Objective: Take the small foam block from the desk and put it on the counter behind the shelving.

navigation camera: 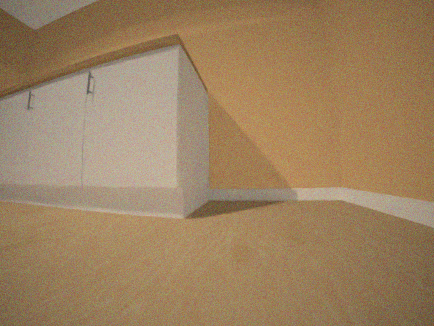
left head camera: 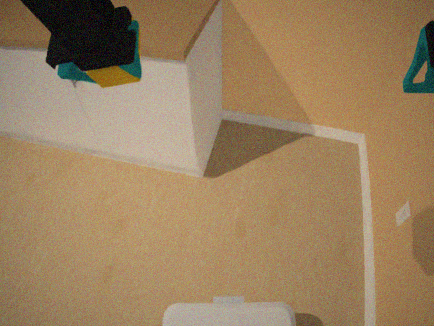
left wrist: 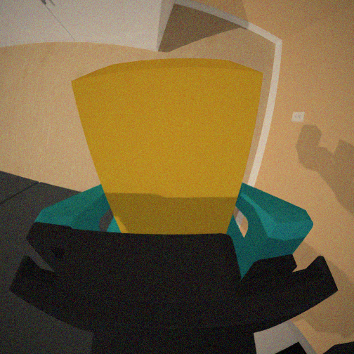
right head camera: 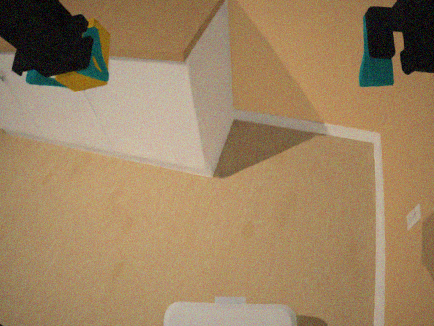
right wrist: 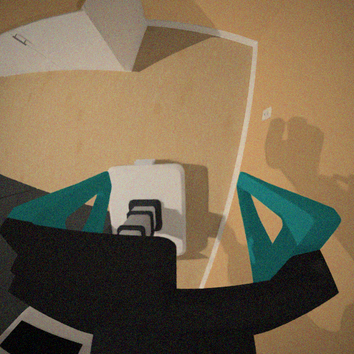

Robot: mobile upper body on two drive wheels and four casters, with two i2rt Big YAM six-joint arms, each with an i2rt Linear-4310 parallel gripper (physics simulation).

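Places are measured from the left arm's base along level axes (x ahead, y left, z up), in millimetres.
Pixels of known places: left gripper, between the fingertips: [left head camera: 120, 77] [right head camera: 90, 81]; right gripper, between the fingertips: [right head camera: 402, 83].
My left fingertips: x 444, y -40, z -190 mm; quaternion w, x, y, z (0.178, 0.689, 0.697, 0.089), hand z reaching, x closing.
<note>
Behind a point stands the place of what it marks.
A yellow foam block [left head camera: 115, 77] @(z -175, x 424, y -40 mm) [right head camera: 82, 82] @(z -176, x 425, y -39 mm) [left wrist: 175, 135] is held in my left gripper [left head camera: 104, 69] @(z -189, x 444, y -40 mm) [right head camera: 70, 70] [left wrist: 173, 177], which is shut on it with a teal finger on each side. In both head views they overlap the front of the counter [left head camera: 150, 110] @(z -848, x 1093, y 132 mm) [right head camera: 155, 115] @(z -877, x 1097, y 145 mm) [navigation camera: 135, 125] @(z -953, x 1100, y 159 mm), a white cabinet with a brown top [left head camera: 160, 30] @(z -502, x 1190, y 46 mm) [right head camera: 160, 30] @(z -502, x 1208, y 57 mm). How far the block is from the counter is unclear. My right gripper [right wrist: 173, 178] is open and empty, its fingers wide apart. It shows at the right in both head views. The desk does not show.
A dark panel [left wrist: 30, 300] [right wrist: 15, 205], perhaps the shelving, is at the lower left of the wrist views. The robot's white base [left head camera: 230, 315] @(z -1152, x 270, y -222 mm) [right head camera: 230, 315] @(z -1151, x 273, y -222 mm) [right wrist: 172, 180] shows below. An orange wall [navigation camera: 325, 100] @(z -661, x 1395, y -1103 mm) stands behind and right of the counter.
</note>
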